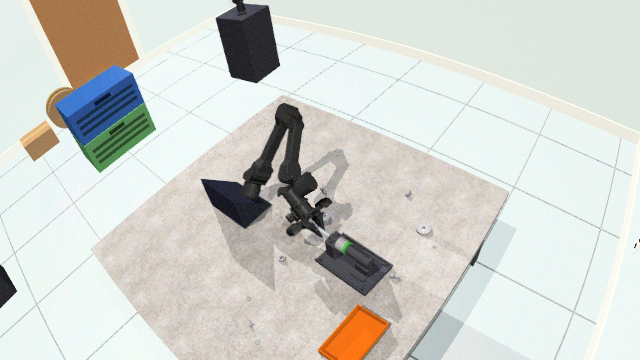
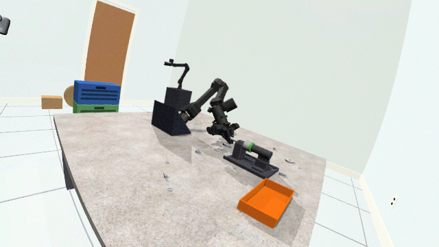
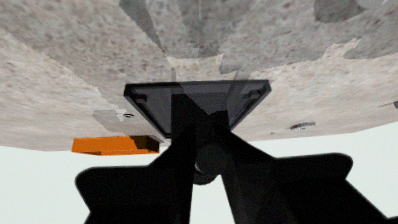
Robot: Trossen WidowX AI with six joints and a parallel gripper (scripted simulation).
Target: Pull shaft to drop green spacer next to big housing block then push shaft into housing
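The shaft is 60 mm ahead of my gripper tip, 10 mm to the right of it and 30 mm above it. Round my gripper tip: green spacer: 110 mm ahead, 20 mm to the right, 20 mm above; orange tray: 290 mm ahead, 270 mm to the right, 40 mm below.
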